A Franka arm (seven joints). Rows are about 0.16 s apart.
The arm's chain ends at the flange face. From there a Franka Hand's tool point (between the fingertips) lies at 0.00 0.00 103.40 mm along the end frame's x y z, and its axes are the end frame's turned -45 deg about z.
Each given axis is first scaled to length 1.
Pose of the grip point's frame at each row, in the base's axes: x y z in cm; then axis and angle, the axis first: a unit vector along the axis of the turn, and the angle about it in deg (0 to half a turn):
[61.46 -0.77 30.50 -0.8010 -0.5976 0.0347 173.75]
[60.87 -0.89 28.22 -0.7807 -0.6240 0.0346 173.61]
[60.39 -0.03 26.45 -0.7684 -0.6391 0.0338 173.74]
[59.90 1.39 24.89 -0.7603 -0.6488 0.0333 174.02]
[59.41 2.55 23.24 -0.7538 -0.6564 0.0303 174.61]
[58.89 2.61 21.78 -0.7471 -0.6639 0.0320 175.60]
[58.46 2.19 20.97 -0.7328 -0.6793 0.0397 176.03]
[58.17 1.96 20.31 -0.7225 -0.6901 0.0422 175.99]
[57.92 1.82 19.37 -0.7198 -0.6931 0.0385 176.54]
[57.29 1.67 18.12 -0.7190 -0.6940 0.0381 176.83]
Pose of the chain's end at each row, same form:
[62.71 -1.24 40.75 -0.9680 -0.2454 0.0529 175.75]
[62.14 -1.34 38.47 -0.9592 -0.2775 0.0533 175.61]
[61.65 -0.45 36.70 -0.9537 -0.2962 0.0521 175.70]
[61.12 1.02 35.15 -0.9500 -0.3082 0.0507 175.94]
[60.52 2.23 33.52 -0.9470 -0.3178 0.0460 176.35]
[59.91 2.46 32.07 -0.9439 -0.3273 0.0442 177.34]
[59.55 2.22 31.25 -0.9365 -0.3470 0.0499 178.07]
[59.30 2.04 30.59 -0.9311 -0.3609 0.0524 178.15]
[58.93 1.92 29.66 -0.9299 -0.3648 0.0471 178.49]
[58.25 1.81 28.41 -0.9295 -0.3659 0.0458 178.74]

